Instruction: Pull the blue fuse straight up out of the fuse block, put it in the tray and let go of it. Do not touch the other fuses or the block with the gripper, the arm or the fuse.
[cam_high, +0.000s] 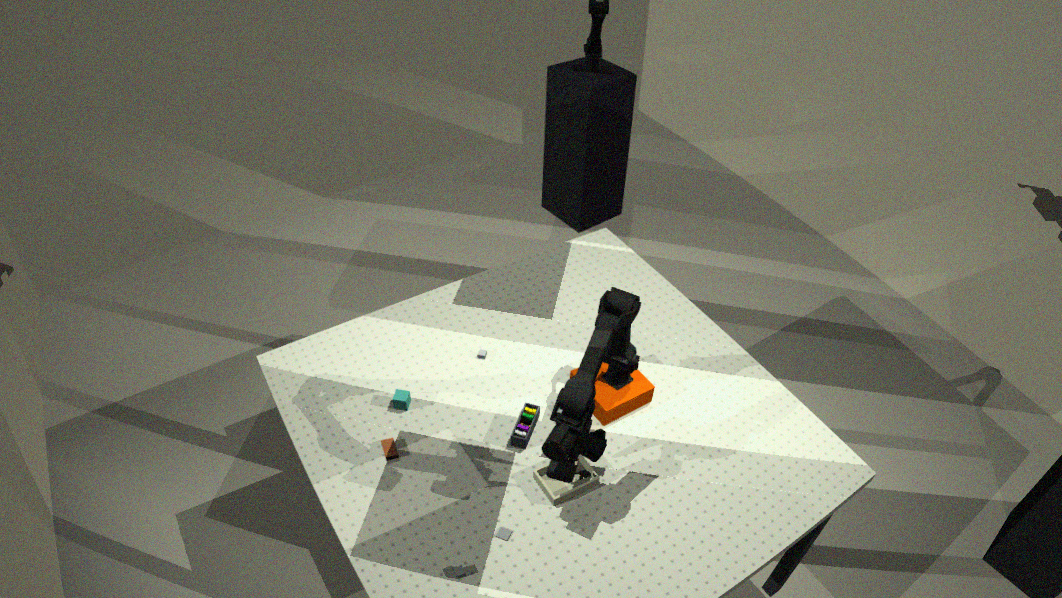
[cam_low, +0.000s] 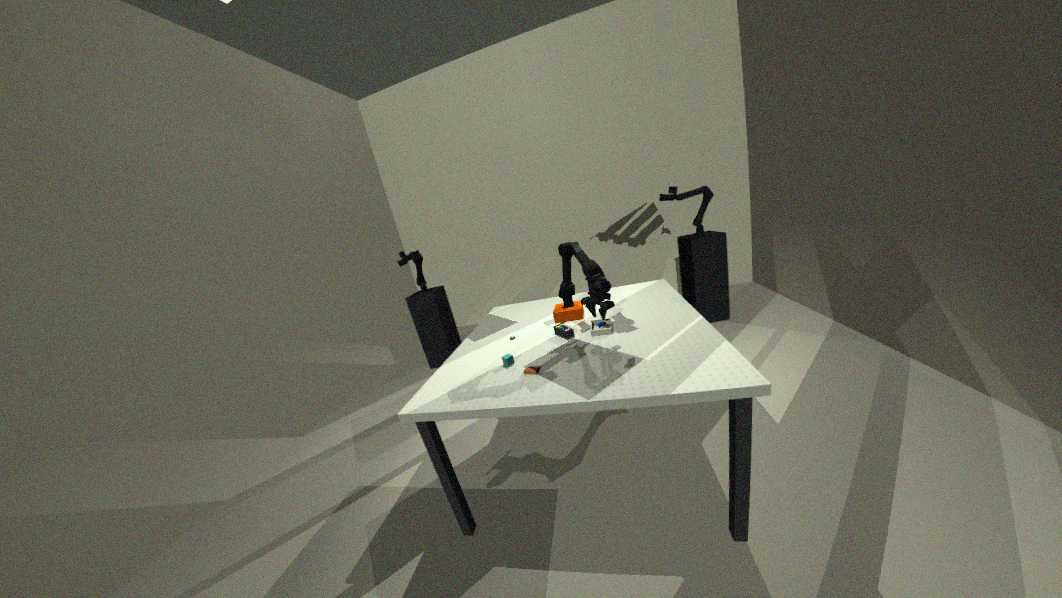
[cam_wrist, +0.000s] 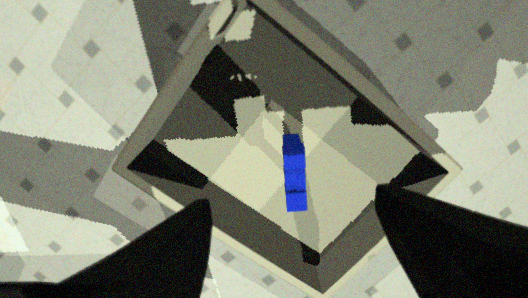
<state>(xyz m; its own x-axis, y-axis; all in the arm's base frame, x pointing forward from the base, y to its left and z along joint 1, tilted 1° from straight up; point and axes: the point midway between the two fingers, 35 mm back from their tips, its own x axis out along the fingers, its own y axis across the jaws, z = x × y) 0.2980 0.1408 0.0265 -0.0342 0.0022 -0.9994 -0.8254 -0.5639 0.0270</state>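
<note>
Now: gripper tip 3 cm above the blue fuse. Round my gripper tip: green fuse 4 cm behind, 20 cm to the right, 4 cm below; tray 6 cm below; purple fuse 18 cm to the right, 4 cm below.
</note>
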